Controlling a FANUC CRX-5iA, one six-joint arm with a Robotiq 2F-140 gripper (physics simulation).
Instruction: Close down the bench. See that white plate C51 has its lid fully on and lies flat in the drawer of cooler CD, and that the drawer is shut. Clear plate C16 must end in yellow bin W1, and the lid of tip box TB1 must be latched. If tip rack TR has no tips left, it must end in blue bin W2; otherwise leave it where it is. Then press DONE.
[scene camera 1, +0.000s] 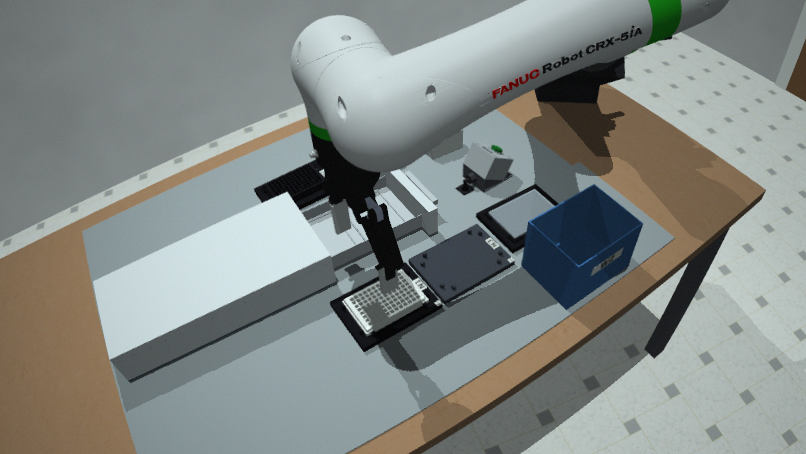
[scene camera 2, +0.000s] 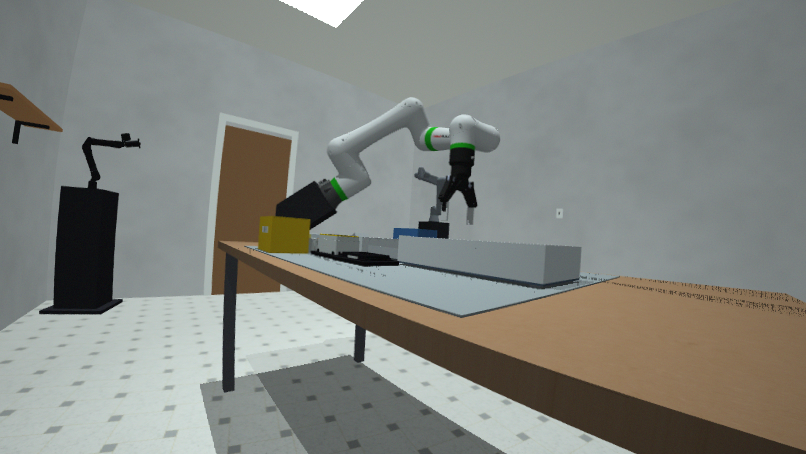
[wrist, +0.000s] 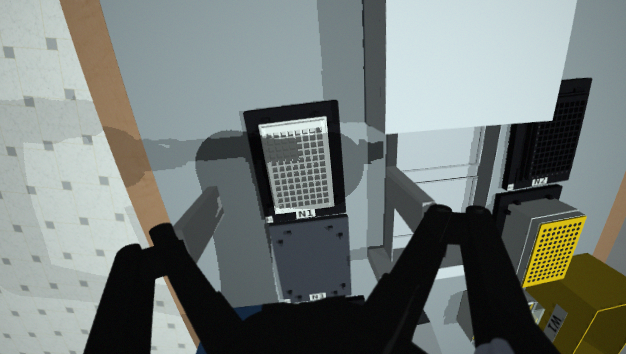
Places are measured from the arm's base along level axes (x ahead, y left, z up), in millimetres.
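Pixels of known places: gripper, fingertip midpoint: (scene camera 1: 365, 258) (scene camera 2: 457, 222) (wrist: 303, 191); arm's base, link origin: (scene camera 2: 326, 197).
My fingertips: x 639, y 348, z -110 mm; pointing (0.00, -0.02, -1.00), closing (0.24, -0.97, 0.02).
Ahead of a thing's pixels: the offset from my fingertips to its top centre. "*": to the spot under its first point.
My gripper (scene camera 1: 365, 246) (scene camera 2: 457, 214) (wrist: 303, 191) is open and empty, high above white plate C51 @[dy -1, dx -23, dz -118 mm] (scene camera 1: 399, 301) (wrist: 303, 175), which shows open wells on black nest N1. The drawer @[* dy -137, dx -154, dz -92 mm] (scene camera 1: 427, 217) (wrist: 390, 200) of the white cooler (scene camera 1: 214, 276) (scene camera 2: 479, 256) (wrist: 470, 60) is pulled out; no plate shows in it. A dark gridded plate @[dy -374, dx +70, dz -118 mm] (scene camera 1: 290, 183) (wrist: 560, 135), perhaps clear C16, sits at N2. Yellow tip rack TR @[dy -411, dx -99, dz -71 mm] (scene camera 2: 338, 235) (wrist: 555, 250) shows dark holes. Tip box TB1 @[dy -425, dx -278, dz -75 mm] (scene camera 1: 449, 145) is mostly hidden by the arm; its latch cannot be seen. The green DONE button @[* dy -257, dx -358, dz -72 mm] (scene camera 1: 496, 149) tops a grey box.
Blue bin W2 @[dy +44, dx -392, dz -24 mm] (scene camera 1: 564, 265) (scene camera 2: 414, 232) stands near the table edge. Yellow bin W1 @[dy -578, dx -244, dz -24 mm] (scene camera 2: 284, 234) (wrist: 575, 280) stands beyond TR. Dark nest N3 @[dy -45, dx -188, dz -122 mm] (scene camera 1: 462, 262) (wrist: 311, 257) adjoins N1. A pale flat panel @[dy -109, dx -356, dz -124 mm] (scene camera 1: 524, 211) lies on a black nest beside W2.
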